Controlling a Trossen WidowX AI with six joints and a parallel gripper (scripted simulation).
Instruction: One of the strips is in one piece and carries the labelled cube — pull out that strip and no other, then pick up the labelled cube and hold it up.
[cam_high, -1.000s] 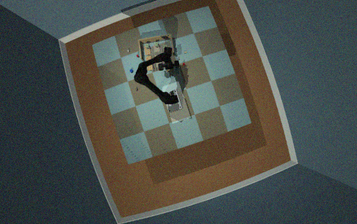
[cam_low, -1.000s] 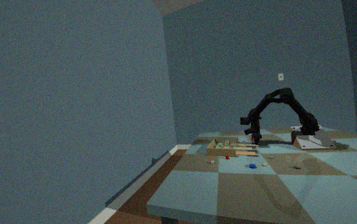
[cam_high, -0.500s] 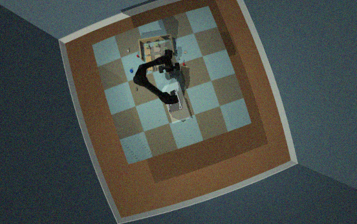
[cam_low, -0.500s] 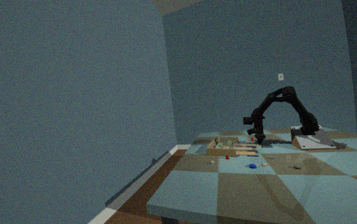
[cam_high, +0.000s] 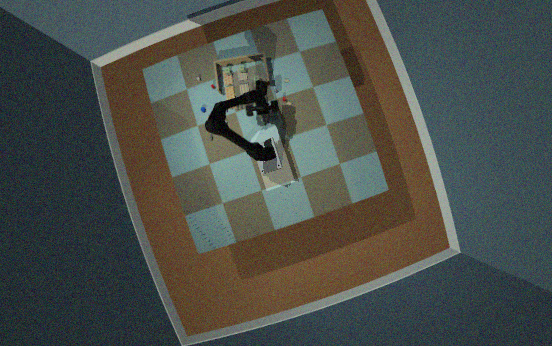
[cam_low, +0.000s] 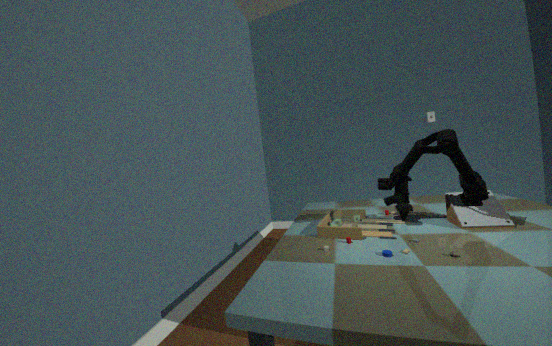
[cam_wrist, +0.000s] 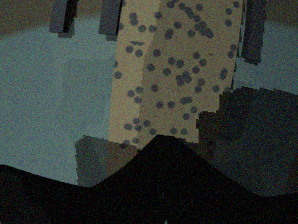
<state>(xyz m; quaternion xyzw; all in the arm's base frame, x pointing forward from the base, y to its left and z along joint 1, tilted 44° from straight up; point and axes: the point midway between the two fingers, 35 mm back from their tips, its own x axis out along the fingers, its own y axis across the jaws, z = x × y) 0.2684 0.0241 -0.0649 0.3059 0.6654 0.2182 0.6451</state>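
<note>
The strip lies 10 cm ahead of my gripper tip and 1 cm to the right of it.
</note>
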